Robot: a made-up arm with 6 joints. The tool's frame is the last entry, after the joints. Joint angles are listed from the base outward. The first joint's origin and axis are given. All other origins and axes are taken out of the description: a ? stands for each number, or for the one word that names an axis. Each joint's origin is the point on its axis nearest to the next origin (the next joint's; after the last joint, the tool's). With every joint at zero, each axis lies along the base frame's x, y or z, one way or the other. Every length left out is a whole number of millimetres.
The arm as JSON. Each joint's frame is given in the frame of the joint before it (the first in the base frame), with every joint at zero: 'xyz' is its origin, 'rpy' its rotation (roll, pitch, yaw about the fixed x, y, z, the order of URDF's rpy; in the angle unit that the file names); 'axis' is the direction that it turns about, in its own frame. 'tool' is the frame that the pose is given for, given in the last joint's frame.
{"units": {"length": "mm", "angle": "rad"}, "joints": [
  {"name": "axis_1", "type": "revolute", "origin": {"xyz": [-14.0, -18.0, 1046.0], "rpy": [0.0, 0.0, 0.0]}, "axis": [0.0, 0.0, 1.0]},
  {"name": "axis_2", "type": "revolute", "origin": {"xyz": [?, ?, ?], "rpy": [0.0, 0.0, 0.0]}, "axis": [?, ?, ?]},
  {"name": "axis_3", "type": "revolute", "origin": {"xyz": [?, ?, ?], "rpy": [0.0, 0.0, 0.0]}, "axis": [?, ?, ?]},
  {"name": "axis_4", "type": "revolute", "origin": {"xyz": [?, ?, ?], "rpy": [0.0, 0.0, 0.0]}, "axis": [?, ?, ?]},
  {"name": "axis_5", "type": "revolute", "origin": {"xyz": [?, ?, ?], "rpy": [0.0, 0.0, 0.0]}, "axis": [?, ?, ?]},
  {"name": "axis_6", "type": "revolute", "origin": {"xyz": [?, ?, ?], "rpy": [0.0, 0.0, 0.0]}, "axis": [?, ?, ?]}
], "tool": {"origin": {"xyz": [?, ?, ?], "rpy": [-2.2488, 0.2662, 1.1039]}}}
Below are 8 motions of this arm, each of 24 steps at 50 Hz.
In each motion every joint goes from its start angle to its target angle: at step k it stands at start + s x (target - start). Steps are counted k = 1, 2, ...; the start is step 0. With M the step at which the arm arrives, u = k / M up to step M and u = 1 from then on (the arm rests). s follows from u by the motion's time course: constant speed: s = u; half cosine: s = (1 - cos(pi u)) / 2; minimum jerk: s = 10 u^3 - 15 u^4 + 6 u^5.
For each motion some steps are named. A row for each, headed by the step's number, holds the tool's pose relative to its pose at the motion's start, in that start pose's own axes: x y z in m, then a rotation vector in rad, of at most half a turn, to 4 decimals.
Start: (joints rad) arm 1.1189 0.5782 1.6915 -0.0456 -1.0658 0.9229
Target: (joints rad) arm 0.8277 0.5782 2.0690 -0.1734 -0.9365 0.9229
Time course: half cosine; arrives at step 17
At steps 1, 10, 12, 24:
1: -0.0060 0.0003 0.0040 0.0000 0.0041 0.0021
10: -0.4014 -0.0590 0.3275 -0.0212 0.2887 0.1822
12: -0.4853 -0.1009 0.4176 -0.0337 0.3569 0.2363
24: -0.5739 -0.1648 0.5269 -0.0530 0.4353 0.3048

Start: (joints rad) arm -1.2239 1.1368 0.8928 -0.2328 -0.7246 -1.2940
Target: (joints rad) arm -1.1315 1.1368 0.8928 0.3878 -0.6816 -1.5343
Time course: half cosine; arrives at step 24
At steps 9, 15, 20, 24:
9: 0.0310 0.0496 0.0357 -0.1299 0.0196 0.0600
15: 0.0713 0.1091 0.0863 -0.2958 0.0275 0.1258
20: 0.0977 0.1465 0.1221 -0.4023 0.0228 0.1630
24: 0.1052 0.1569 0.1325 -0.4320 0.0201 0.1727

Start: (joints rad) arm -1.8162 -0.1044 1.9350 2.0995 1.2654 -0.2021
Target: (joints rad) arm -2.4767 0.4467 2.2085 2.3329 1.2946 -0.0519
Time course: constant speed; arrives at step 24
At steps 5, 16, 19, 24:
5: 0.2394 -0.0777 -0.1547 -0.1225 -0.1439 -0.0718
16: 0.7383 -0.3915 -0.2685 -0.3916 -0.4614 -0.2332
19: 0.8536 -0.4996 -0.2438 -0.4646 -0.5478 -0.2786
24: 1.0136 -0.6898 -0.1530 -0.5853 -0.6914 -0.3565

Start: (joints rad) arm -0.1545 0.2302 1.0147 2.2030 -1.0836 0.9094
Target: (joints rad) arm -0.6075 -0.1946 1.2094 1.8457 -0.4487 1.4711
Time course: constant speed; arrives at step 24
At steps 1, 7, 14, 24:
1: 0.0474 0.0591 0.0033 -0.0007 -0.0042 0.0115
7: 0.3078 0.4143 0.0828 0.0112 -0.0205 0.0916
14: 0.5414 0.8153 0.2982 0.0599 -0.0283 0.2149
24: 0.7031 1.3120 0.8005 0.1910 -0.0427 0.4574

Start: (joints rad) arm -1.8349 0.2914 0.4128 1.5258 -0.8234 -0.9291
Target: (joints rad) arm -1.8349 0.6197 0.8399 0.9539 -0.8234 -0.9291
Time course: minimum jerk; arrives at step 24
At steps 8, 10, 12, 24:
8: 0.0652 -0.0150 -0.0424 0.0798 -0.0163 -0.0905
10: 0.1088 -0.0240 -0.0667 0.1309 -0.0275 -0.1503
12: 0.1587 -0.0336 -0.0907 0.1872 -0.0406 -0.2179
24: 0.3248 -0.0604 -0.1457 0.3642 -0.0880 -0.4429

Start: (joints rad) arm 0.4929 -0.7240 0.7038 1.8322 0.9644 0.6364
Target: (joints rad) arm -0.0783 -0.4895 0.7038 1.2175 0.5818 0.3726
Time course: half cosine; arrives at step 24
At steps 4, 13, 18, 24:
4: 0.0360 -0.0100 -0.0366 0.0243 -0.0093 -0.0350
13: 0.3213 -0.1584 -0.2153 0.2327 -0.1144 -0.2911
18: 0.4837 -0.2890 -0.2334 0.3780 -0.2035 -0.4246
24: 0.5601 -0.3629 -0.2169 0.4593 -0.2556 -0.4848

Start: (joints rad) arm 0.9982 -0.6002 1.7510 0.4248 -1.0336 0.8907
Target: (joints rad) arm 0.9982 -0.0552 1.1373 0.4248 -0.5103 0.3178
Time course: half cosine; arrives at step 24
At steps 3, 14, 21, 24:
3: 0.0935 0.0054 -0.0535 0.0019 -0.0159 -0.0168
14: 1.7280 0.0064 -0.4006 0.0731 -0.2743 -0.2939
21: 2.6513 -0.0611 -0.1706 0.1585 -0.4282 -0.4577
24: 2.7504 -0.0716 -0.1254 0.1708 -0.4461 -0.4764

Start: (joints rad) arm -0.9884 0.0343 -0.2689 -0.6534 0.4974 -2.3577
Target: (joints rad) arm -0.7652 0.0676 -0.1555 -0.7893 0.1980 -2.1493
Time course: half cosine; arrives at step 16
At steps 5, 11, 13, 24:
5: -0.0873 0.0767 0.0132 -0.0088 0.0726 0.0528
11: -0.3169 0.2571 0.0735 -0.0133 0.2539 0.2032
13: -0.3758 0.2989 0.0946 -0.0102 0.2986 0.2444
24: -0.4120 0.3239 0.1088 -0.0075 0.3258 0.2701

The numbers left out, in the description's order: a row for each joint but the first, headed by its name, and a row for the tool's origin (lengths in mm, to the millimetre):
axis_2: xyz 158.0 -35.0 0.0, axis 0.0 1.0 0.0
axis_3: xyz 7.0 0.0 1335.0, axis 0.0 -1.0 0.0
axis_4: xyz 1787.0 0.0 236.0, axis -1.0 0.0 0.0
axis_5: xyz 0.0 -26.0 -5.0, axis 0.0 -1.0 0.0
axis_6: xyz 174.0 0.0 -15.0, axis -1.0 0.0 0.0
tool: xyz 0.0 14.0 7.0

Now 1 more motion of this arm.
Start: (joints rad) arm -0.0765 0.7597 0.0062 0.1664 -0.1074 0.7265
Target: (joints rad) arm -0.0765 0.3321 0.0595 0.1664 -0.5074 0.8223
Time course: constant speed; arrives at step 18
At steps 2, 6, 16, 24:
2: -0.1118 -0.0481 0.0217 -0.0012 0.0047 0.0145
6: -0.3299 -0.1488 0.0828 -0.0029 0.0145 0.0427
16: -0.8295 -0.4213 0.3353 -0.0040 0.0407 0.1073
24: -0.9194 -0.4782 0.4020 -0.0039 0.0462 0.1192

